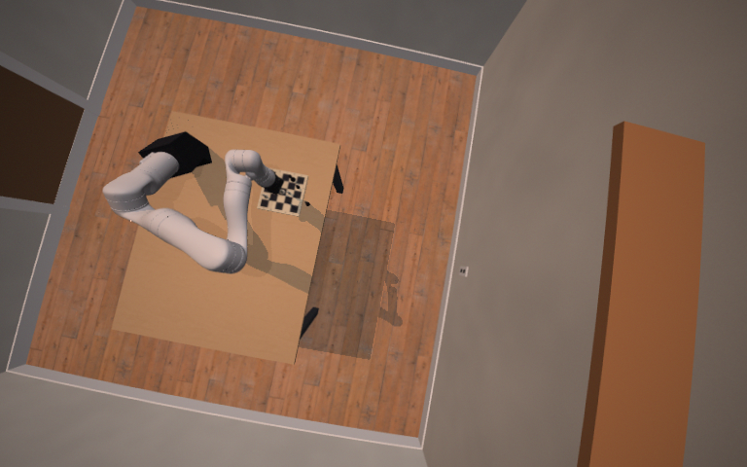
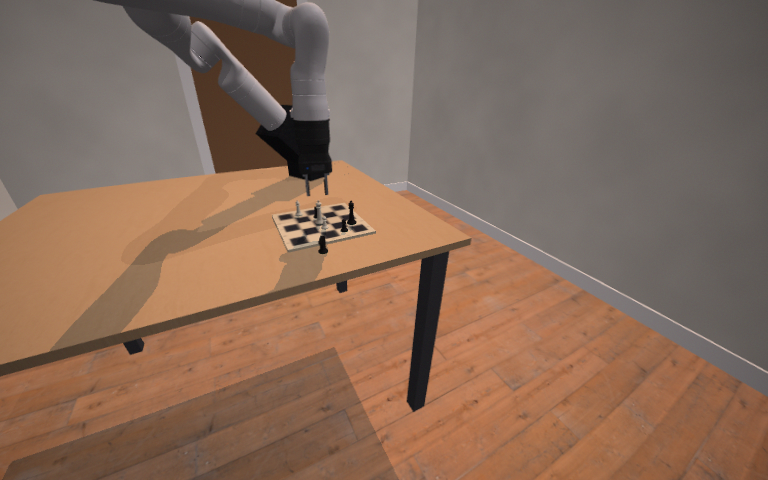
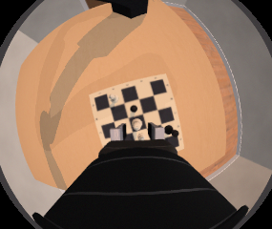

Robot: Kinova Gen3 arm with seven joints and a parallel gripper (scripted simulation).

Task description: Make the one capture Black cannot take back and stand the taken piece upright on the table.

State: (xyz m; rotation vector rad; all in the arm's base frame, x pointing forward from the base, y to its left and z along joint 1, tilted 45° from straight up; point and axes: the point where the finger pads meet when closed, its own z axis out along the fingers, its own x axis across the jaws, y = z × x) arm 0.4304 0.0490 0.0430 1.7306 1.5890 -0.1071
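Now: hand 7 cm above the tall white piece. From my hand the other things lie so: chessboard: 10 cm below; then black piece: 14 cm ahead, 9 cm below, 4 cm to the right.
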